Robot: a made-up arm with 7 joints. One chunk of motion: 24 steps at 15 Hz.
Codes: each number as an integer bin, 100 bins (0 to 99) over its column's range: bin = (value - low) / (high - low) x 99, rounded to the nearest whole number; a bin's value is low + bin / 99 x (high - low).
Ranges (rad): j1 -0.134..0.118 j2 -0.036..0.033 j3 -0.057..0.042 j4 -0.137..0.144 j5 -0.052..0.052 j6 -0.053..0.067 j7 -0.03..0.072
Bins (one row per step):
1: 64 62 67 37 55 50 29
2: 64 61 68 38 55 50 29
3: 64 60 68 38 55 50 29
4: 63 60 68 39 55 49 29
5: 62 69 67 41 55 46 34
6: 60 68 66 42 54 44 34
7: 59 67 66 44 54 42 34
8: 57 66 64 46 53 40 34
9: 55 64 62 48 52 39 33
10: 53 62 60 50 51 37 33
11: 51 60 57 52 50 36 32
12: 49 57 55 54 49 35 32
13: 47 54 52 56 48 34 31
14: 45 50 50 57 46 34 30
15: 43 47 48 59 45 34 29
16: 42 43 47 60 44 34 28
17: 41 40 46 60 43 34 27
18: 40 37 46 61 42 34 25
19: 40 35 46 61 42 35 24
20: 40 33 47 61 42 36 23
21: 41 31 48 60 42 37 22
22: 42 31 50 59 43 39 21
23: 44 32 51 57 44 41 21
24: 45 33 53 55 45 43 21
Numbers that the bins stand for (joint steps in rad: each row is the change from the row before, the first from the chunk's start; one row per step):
1: 0.02891 0.00721 0.01000 -0.03198 0.00578 0.00761 -0.00012
2: 0.02891 0.00652 0.01100 -0.02914 0.00578 0.00761 -0.00012
3: 0.02891 0.00582 0.01100 -0.02914 0.00578 0.00761 -0.00012
4: 0.02636 0.00582 0.01100 -0.02630 0.00578 0.00639 -0.00012
5: 0.02382 0.01209 0.01000 -0.02063 0.00578 0.00276 0.00503
6: 0.01873 0.01139 0.00900 -0.01779 0.00473 0.00033 0.00503
7: 0.01618 0.01070 0.00900 -0.01211 0.00473 -0.00209 0.00503
8: 0.01109 0.01000 0.00700 -0.00643 0.00368 -0.00452 0.00503
9: 0.00600 0.00861 0.00500 -0.00076 0.00263 -0.00573 0.00400
10: 0.00091 0.00721 0.00300 0.00492 0.00158 -0.00815 0.00400
11: -0.00418 0.00582 0.00000 0.01060 0.00053 -0.00936 0.00297
12: -0.00927 0.00373 -0.00200 0.01627 -0.00053 -0.01058 0.00297
13: -0.01436 0.00164 -0.00500 0.02195 -0.00158 -0.01179 0.00194
14: -0.01945 -0.00115 -0.00700 0.02479 -0.00368 -0.01179 0.00091
15: -0.02455 -0.00324 -0.00900 0.03046 -0.00473 -0.01179 -0.00012
16: -0.02709 -0.00603 -0.01000 0.03330 -0.00578 -0.01179 -0.00115
17: -0.02964 -0.00812 -0.01100 0.03330 -0.00683 -0.01179 -0.00218
18: -0.03218 -0.01021 -0.01100 0.03614 -0.00788 -0.01179 -0.00424
19: -0.03218 -0.01161 -0.01100 0.03614 -0.00788 -0.01058 -0.00527
20: -0.03218 -0.01300 -0.01000 0.03614 -0.00788 -0.00936 -0.00630
21: -0.02964 -0.01439 -0.00900 0.03330 -0.00788 -0.00815 -0.00733
22: -0.02709 -0.01439 -0.00700 0.03046 -0.00683 -0.00573 -0.00836
23: -0.02200 -0.01370 -0.00600 0.02479 -0.00578 -0.00330 -0.00836
24: -0.01945 -0.01300 -0.00400 0.01911 -0.00473 -0.00088 -0.00836

